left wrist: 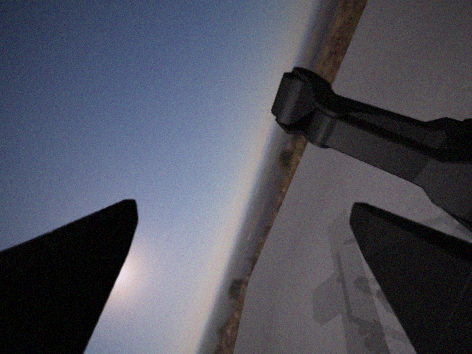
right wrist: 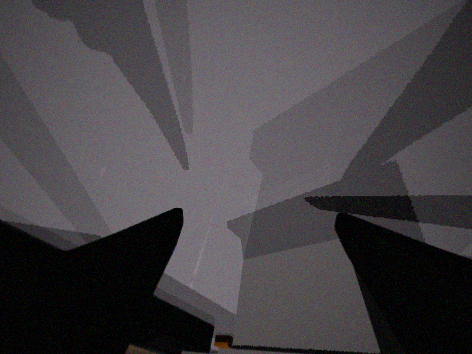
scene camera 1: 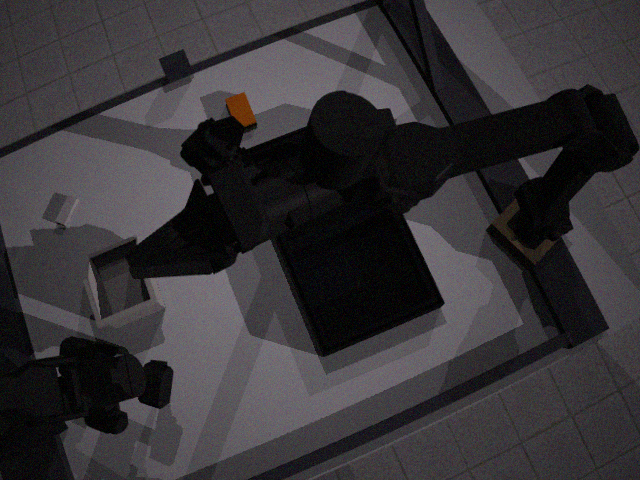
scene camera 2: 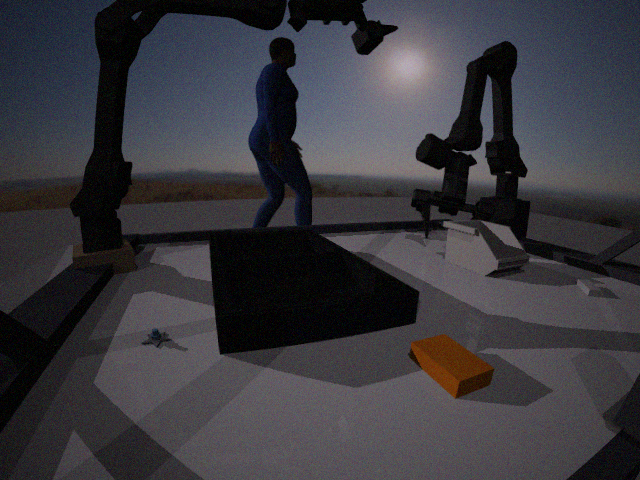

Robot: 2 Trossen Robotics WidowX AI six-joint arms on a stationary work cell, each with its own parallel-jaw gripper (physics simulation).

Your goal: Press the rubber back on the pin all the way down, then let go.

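Frame: origin at the left arm's base, x ahead, y left, z up, level; metres.
Seen in the pictures: left gripper, between the fingertips: [left wrist: 246, 211] [scene camera 1: 129, 268] [scene camera 2: 389, 9]; right gripper, between the fingertips: [right wrist: 258, 217] [scene camera 1: 141, 357] [scene camera 2: 446, 242]; left arm's base, origin of its link: [scene camera 1: 531, 224] [scene camera 2: 101, 247]; right arm's base, origin of its link: [scene camera 2: 505, 199].
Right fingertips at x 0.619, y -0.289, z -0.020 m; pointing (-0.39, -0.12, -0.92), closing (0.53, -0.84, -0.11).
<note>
Offsets run from my right fingertips to a thing's top centre. "pt": to the spot under its first point.
A small dark star-shaped pin {dx -0.596, dy -0.015, dz -0.009 m} [scene camera 2: 164, 339] lies on the light table at the left in scene camera 2. A small blue rubber back {pt dx -0.595, dy -0.018, dz -0.010 m} [scene camera 2: 155, 333] stands at its centre; how far down it sits is too small to tell. The pin does not show in the other views. My left gripper [scene camera 1: 135, 262] [scene camera 2: 388, 28] [left wrist: 246, 211] is open and empty, raised high, far from the pin. My right gripper [scene camera 1: 134, 405] [scene camera 2: 426, 227] [right wrist: 258, 217] is open and empty, low over the table on the far side from the pin.
A large black box {dx -0.385, dy +0.064, dz +0.020 m} [scene camera 1: 361, 279] [scene camera 2: 315, 289] stands mid-table, beside the pin. An orange block {dx -0.413, dy -0.223, dz -0.002 m} [scene camera 1: 240, 108] [scene camera 2: 449, 359], a whitish open container {pt dx -0.039, dy -0.048, dz +0.057 m} [scene camera 1: 129, 314] [scene camera 2: 465, 253] and a small white block {dx -0.057, dy -0.304, dz -0.008 m} [scene camera 1: 59, 207] [scene camera 2: 587, 287] are farther off. A person in blue [scene camera 2: 276, 108] stands beyond the table.
</note>
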